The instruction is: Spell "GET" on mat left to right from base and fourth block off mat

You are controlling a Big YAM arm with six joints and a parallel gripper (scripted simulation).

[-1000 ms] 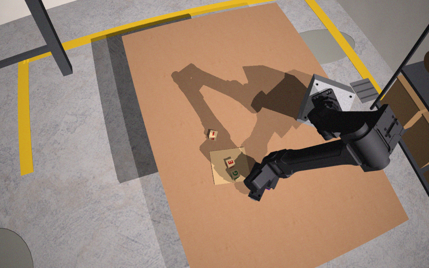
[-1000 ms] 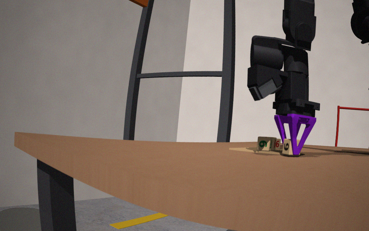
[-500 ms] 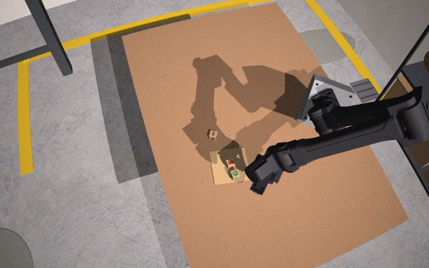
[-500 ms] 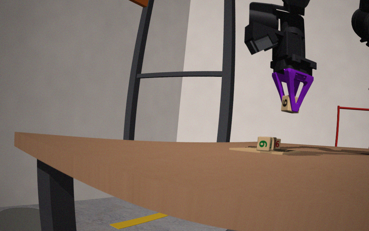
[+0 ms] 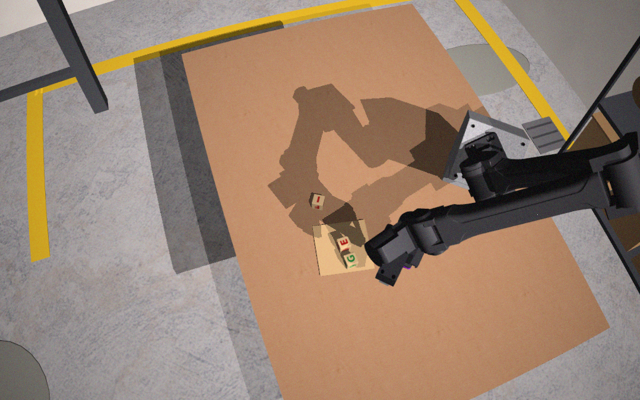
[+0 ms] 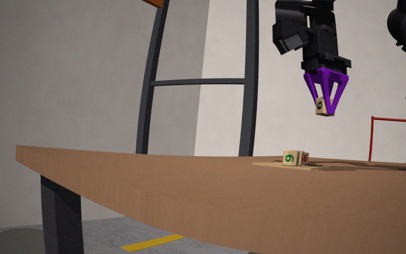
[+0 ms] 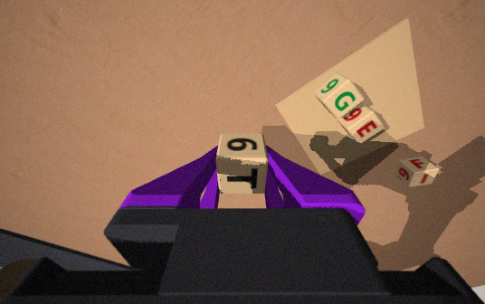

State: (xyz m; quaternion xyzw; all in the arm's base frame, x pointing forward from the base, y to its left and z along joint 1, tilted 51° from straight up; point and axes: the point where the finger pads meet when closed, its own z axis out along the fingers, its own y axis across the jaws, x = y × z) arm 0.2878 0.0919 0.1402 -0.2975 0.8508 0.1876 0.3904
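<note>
Now: hand 10 cm to the left of the E block, 10 cm short of it and 9 cm above it. Also, from my hand: G block (9 cm below, 9 cm ahead, 5 cm to the right); then square mat (11 cm below, 10 cm to the right, 10 cm ahead).
</note>
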